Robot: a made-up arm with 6 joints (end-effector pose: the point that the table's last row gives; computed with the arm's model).
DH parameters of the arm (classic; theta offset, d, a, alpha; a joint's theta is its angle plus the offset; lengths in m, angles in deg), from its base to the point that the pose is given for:
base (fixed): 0 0 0 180
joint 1: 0 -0.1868 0.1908 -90
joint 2: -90 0.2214 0.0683 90
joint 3: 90 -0.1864 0.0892 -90
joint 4: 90 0.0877 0.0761 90
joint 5: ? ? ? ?
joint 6: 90 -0.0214 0.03 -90
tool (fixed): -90 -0.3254 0 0
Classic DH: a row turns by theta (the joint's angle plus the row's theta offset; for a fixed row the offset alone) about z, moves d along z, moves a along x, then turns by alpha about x.
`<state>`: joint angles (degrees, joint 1 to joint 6).
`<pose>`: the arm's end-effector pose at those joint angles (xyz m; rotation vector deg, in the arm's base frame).
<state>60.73 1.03 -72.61 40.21 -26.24 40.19</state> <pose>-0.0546 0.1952 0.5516 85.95 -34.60 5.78</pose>
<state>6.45 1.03 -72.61 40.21 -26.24 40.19</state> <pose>-0.1903 0.0696 0.5516 95.91 8.75 47.24</pose>
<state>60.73 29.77 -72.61 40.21 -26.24 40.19</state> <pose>-0.1170 0.3065 0.3202 61.27 -41.52 22.72</pose>
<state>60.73 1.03 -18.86 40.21 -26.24 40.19</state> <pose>0.1625 0.3086 0.1547 55.30 4.26 -20.39</pose>
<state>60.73 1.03 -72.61 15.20 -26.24 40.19</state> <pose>0.1399 -0.0389 0.7332 102.57 -32.94 -15.59</pose>
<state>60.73 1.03 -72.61 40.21 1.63 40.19</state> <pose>0.0365 0.1472 0.6131 81.57 -65.16 3.64</pose>
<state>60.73 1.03 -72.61 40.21 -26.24 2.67</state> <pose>0.0168 0.1289 0.3653 49.55 -32.39 -5.29</pose>
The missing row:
joint 5: -90 -0.5837 0.0189 -90
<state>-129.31 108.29 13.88 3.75 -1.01 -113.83</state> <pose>-0.0452 0.0513 0.3828 12.29 -81.87 -10.73</pose>
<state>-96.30 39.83 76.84 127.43 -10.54 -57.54</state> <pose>0.3998 0.0631 0.2665 84.49 62.57 -81.68</pose>
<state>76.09 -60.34 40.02 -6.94 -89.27 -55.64</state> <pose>0.0666 -0.0816 0.0448 33.15 144.56 27.92</pose>
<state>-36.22 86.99 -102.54 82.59 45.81 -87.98</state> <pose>0.3286 -0.0833 0.1279 125.89 -115.90 1.47</pose>
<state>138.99 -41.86 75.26 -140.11 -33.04 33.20</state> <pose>-1.1639 -0.3370 0.0598 72.20 12.34 116.97</pose>
